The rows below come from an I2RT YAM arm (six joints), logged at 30 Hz.
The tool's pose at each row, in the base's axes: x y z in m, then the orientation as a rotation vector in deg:
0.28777 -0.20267 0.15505 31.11 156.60 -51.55
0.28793 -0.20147 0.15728 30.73 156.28 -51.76
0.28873 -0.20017 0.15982 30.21 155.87 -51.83
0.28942 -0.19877 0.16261 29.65 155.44 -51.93
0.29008 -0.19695 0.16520 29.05 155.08 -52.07
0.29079 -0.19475 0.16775 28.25 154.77 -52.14
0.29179 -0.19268 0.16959 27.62 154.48 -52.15
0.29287 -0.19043 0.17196 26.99 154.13 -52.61
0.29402 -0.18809 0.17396 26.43 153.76 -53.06
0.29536 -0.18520 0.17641 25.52 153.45 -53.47
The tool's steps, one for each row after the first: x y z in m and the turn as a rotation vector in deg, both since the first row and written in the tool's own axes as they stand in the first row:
-0.00050 -0.00022 -0.00248 0.12 -0.39 -0.13
-0.00166 -0.00026 -0.00521 0.13 -0.93 -0.28
-0.00277 -0.00041 -0.00820 0.17 -1.50 -0.46
-0.00366 -0.00015 -0.01130 0.22 -2.02 -0.69
-0.00449 0.00043 -0.01459 0.20 -2.57 -1.05
-0.00540 0.00141 -0.01721 0.16 -3.05 -1.32
-0.00649 0.00227 -0.02036 0.43 -3.51 -1.63
-0.00751 0.00343 -0.02326 0.71 -3.97 -1.89
-0.00869 0.00484 -0.02684 0.92 -4.50 -2.39

